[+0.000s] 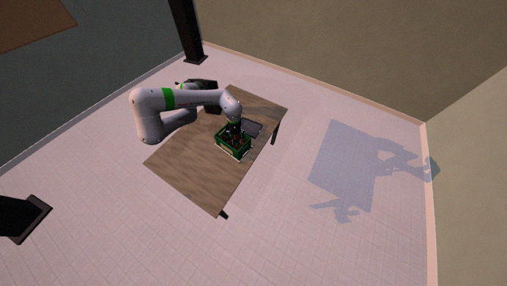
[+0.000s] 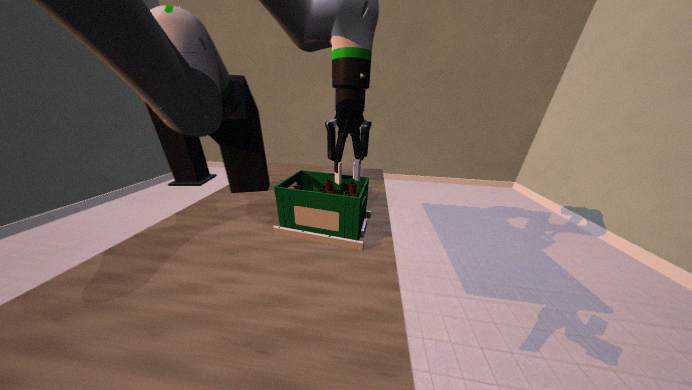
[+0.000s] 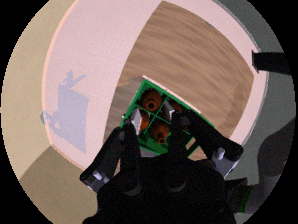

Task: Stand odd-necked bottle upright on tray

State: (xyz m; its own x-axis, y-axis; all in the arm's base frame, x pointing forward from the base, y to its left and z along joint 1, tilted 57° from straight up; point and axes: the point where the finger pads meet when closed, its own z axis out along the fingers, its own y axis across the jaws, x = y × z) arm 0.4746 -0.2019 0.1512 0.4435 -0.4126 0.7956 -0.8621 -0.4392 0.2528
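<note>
My hand is 140 mm above the brown bottle, 80 mm past it and 20 mm to the right of it. Also, from my hand: dark tray 330 mm to the left, 220 mm below, 20 mm behind; green crate 150 mm below, 70 mm to the left, 70 mm behind.
</note>
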